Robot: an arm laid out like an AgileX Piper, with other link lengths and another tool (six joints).
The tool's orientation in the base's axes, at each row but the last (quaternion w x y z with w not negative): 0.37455, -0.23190, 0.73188, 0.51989; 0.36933, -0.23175, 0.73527, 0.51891; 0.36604, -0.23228, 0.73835, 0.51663; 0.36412, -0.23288, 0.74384, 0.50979; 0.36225, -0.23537, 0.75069, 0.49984; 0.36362, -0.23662, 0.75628, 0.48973; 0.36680, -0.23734, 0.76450, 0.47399; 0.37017, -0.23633, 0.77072, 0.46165; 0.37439, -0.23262, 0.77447, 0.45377; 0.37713, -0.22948, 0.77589, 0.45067; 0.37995, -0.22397, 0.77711, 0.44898
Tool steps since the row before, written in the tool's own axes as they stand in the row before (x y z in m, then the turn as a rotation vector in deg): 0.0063, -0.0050, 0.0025, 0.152, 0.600, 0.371; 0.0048, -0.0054, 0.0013, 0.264, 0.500, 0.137; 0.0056, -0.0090, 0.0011, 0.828, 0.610, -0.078; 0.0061, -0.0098, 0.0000, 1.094, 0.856, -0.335; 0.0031, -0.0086, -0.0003, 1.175, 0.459, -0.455; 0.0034, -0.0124, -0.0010, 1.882, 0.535, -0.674; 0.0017, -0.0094, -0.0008, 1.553, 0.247, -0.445; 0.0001, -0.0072, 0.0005, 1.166, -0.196, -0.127; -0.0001, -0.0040, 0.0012, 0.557, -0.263, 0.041; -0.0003, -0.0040, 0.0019, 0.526, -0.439, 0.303; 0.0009, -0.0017, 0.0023, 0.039, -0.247, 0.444
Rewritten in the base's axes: 0.0006, 0.0009, -0.0084, -0.416, 0.566, 0.166; 0.0013, -0.0005, -0.0072, -0.484, 0.316, 0.063; 0.0033, -0.0020, -0.0099, -0.980, 0.175, -0.269; 0.0032, -0.0035, -0.0105, -1.402, 0.034, -0.276; 0.0041, -0.0036, -0.0073, -1.205, -0.230, -0.541; 0.0064, -0.0060, -0.0095, -1.770, -0.400, -0.995; 0.0054, -0.0049, -0.0063, -1.285, -0.315, -0.959; 0.0052, -0.0029, -0.0041, -0.623, -0.229, -0.987; 0.0033, -0.0009, -0.0024, -0.141, -0.102, -0.592; 0.0037, -0.0003, -0.0025, 0.099, 0.041, -0.741; 0.0015, 0.0011, -0.0023, 0.319, 0.262, -0.298
